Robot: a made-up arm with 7 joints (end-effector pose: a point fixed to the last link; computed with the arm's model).
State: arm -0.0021 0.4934 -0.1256 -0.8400 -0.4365 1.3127 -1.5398
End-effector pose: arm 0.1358 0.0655 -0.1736 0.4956 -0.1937 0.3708 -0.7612
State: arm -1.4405 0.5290 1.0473 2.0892 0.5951 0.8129 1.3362
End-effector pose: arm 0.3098 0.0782 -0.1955 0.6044 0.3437 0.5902 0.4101
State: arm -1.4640 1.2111 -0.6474 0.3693 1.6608 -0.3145 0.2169
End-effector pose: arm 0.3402 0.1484 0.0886 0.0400 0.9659 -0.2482 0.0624
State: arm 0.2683 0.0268 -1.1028 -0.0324 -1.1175 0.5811 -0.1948
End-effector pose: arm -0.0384 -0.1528 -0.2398 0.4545 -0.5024 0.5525 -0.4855
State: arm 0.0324 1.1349 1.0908 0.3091 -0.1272 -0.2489 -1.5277
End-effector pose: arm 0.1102 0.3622 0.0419 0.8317 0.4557 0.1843 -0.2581
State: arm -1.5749 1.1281 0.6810 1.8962 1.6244 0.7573 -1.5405
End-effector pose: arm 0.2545 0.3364 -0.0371 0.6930 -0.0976 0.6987 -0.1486
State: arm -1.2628 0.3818 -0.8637 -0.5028 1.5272 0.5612 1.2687
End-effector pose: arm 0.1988 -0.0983 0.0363 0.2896 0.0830 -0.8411 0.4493
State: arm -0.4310 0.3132 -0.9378 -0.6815 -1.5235 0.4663 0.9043
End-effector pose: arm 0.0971 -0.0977 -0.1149 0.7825 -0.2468 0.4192 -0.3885
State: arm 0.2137 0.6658 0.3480 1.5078 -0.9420 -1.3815 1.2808
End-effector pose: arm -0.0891 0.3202 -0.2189 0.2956 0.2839 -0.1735 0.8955
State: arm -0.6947 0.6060 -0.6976 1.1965 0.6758 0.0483 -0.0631
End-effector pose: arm 0.2469 0.1943 -0.2955 0.5660 0.7007 0.3753 -0.2187
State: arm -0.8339 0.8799 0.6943 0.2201 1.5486 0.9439 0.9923
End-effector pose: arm 0.1862 0.3117 0.0458 0.0172 -0.5137 0.0383 -0.8569
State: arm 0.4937 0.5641 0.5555 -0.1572 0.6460 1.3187 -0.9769
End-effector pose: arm -0.0169 0.2973 -0.1696 0.5927 0.0823 0.7696 0.2229
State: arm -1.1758 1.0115 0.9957 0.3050 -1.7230 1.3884 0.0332
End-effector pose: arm 0.2038 0.2545 0.1143 0.8499 -0.3499 -0.1547 -0.3624
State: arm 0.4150 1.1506 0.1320 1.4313 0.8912 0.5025 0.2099
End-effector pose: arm -0.1143 0.4198 -0.0957 0.0203 -0.6681 -0.7361 -0.1062
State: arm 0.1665 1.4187 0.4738 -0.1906 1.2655 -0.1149 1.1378
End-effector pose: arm 0.2072 0.2346 -0.0093 0.1855 0.7913 -0.5755 0.0904
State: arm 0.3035 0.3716 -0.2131 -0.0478 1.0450 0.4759 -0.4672
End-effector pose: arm 0.0745 0.1230 -0.2922 0.6447 0.5425 0.4832 -0.2378
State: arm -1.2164 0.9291 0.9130 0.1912 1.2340 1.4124 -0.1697
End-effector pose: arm 0.1478 0.3220 0.0648 0.6038 -0.0462 0.2172 0.7656
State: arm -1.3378 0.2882 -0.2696 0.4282 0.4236 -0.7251 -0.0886
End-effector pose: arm 0.3264 -0.0579 0.0371 0.6624 0.3626 -0.5998 -0.2646
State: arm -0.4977 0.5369 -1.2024 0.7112 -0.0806 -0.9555 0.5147
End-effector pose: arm 0.1515 0.0257 -0.3082 0.9138 0.1723 -0.0954 -0.3553
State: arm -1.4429 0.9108 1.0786 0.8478 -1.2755 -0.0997 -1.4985
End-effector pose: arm 0.2556 0.3449 0.0746 0.4904 -0.0828 -0.8317 -0.2467
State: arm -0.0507 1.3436 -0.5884 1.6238 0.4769 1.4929 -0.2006
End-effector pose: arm -0.0270 0.3921 -0.0128 0.3235 -0.3897 -0.6912 -0.5155
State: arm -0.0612 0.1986 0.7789 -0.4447 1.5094 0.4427 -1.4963
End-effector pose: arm 0.1117 0.2346 -0.1148 0.7000 0.3465 0.6234 0.0357
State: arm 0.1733 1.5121 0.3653 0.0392 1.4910 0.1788 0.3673
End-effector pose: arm 0.2117 0.2777 -0.0030 0.0412 0.9887 -0.1232 0.0746
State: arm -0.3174 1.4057 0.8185 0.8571 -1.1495 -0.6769 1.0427
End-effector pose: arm 0.1049 0.3973 0.0832 0.4141 -0.2072 -0.4874 0.7403
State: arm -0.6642 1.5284 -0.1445 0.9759 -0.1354 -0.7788 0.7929
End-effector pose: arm 0.2184 0.3452 0.0400 0.6518 0.5408 -0.3534 0.3974
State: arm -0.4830 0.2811 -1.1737 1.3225 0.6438 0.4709 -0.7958
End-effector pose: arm 0.1331 0.1175 -0.3813 0.2091 0.5425 0.6904 -0.4304
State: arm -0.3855 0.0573 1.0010 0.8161 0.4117 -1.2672 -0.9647
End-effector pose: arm 0.1612 0.1726 -0.2681 0.9383 0.2676 -0.1032 -0.1931
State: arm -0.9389 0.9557 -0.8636 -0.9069 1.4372 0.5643 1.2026
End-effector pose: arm 0.1707 -0.0069 -0.0044 0.3073 0.2188 -0.8611 0.3410
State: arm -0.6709 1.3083 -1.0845 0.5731 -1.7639 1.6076 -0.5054
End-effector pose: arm 0.1398 0.2510 -0.1920 0.4068 -0.3505 0.8421 -0.0494
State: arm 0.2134 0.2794 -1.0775 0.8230 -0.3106 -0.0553 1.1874
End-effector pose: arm -0.1005 0.0170 -0.3784 0.7755 0.4196 0.4638 0.0862
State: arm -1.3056 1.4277 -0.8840 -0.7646 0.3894 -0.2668 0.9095
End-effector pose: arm 0.1836 0.0193 0.0220 0.4870 0.3509 -0.7817 -0.1689
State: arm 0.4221 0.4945 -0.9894 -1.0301 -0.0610 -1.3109 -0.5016
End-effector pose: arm -0.0063 0.0269 -0.0639 0.6071 -0.2669 -0.6480 -0.3746
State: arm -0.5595 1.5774 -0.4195 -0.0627 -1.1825 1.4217 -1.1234
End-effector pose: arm 0.2039 0.2412 -0.0756 0.6215 -0.1635 0.6854 -0.3422
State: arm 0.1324 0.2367 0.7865 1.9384 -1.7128 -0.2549 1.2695
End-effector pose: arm -0.2021 0.1020 -0.3366 0.4174 0.1159 -0.3927 -0.8113
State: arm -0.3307 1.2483 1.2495 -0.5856 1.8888 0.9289 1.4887
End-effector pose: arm 0.0117 0.1909 0.1391 0.6818 -0.2005 0.3552 -0.6073
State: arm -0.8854 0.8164 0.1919 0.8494 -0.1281 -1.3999 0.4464
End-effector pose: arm 0.2796 0.2214 -0.0327 0.7173 0.1594 -0.6467 0.2048
